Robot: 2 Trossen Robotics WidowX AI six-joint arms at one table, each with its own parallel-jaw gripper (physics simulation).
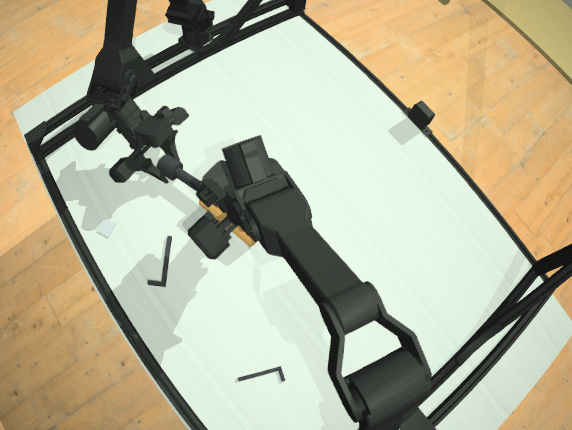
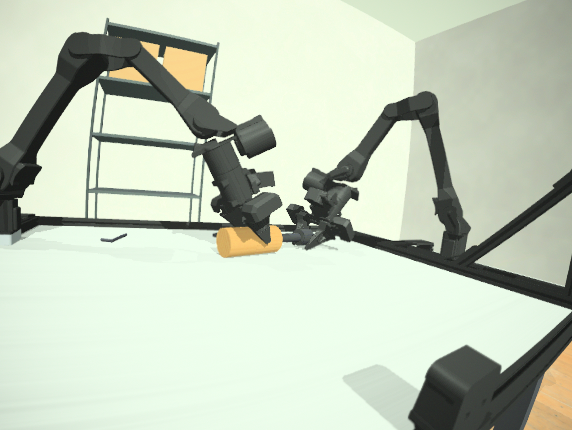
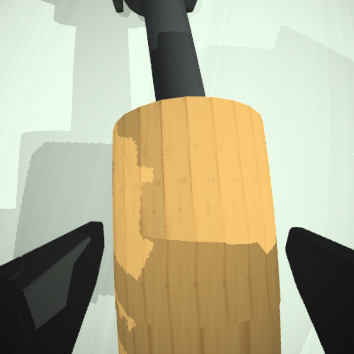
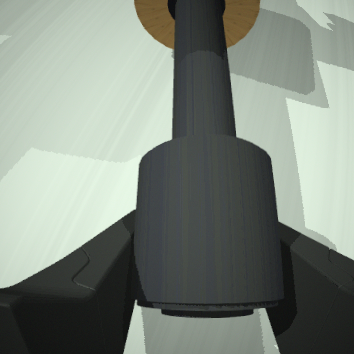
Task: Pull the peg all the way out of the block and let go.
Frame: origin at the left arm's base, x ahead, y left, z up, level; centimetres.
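Seen in the pictures: left gripper, fingertip midpoint: [image 2: 259, 239] [image 3: 197, 237]; right gripper, fingertip midpoint: [image 1: 174, 175] [image 2: 298, 246] [image 3: 153, 11] [image 4: 196, 222]; right arm's base, origin of the base link: [image 1: 195, 38] [image 2: 451, 258].
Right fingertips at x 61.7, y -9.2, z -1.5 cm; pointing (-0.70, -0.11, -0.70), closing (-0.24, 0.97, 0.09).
A point is followed by its place in that frame.
The orange wooden block [image 1: 245, 236] {x 42.1, y -11.0, z 2.5 cm} [image 2: 242, 243] {x 43.9, y -15.9, z 1.2 cm} [image 3: 200, 200] {x 50.1, y -12.0, z 3.9 cm} [image 4: 243, 27] {x 52.8, y -9.3, z 0.5 cm} is a cylinder lying on its side, low at the table. The dark peg [image 1: 188, 179] {x 57.5, y -10.2, z 2.0 cm} [image 2: 290, 237] {x 57.5, y -11.5, z 1.3 cm} [image 3: 175, 60] {x 55.6, y -10.9, z 2.1 cm} [image 4: 207, 240] {x 63.3, y -9.5, z 2.7 cm} has a thick head and a thinner shaft; the shaft runs into the hole in the block's end face. How deep it sits is hidden. My left gripper [image 3: 197, 237] {x 49.2, y -12.4, z 1.1 cm} [image 2: 263, 239] {x 49.2, y -12.4, z 1.1 cm} is open astride the block, with a gap between each finger and its sides. My right gripper [image 4: 196, 222] {x 61.7, y -9.2, z -1.4 cm} [image 1: 172, 169] {x 61.7, y -9.2, z -1.4 cm} is shut on the peg's head, one finger on each side.
Two black L-shaped pieces [image 1: 166, 260] {x 49.0, y 2.2, z -1.1 cm} [image 1: 260, 374] {x 22.7, y 2.9, z -1.3 cm} and a small pale square [image 1: 105, 228] {x 62.2, y 8.1, z -1.6 cm} lie on the table [image 1: 350, 150] {x 43.3, y -39.8, z -1.9 cm}. A black box-shaped device [image 1: 421, 115] {x 38.3, y -56.7, z 2.4 cm} [image 2: 455, 385] {x 36.3, y -58.4, z 3.2 cm} sits on the table's edge rail. A shelf rack [image 2: 215, 65] stands behind the table.
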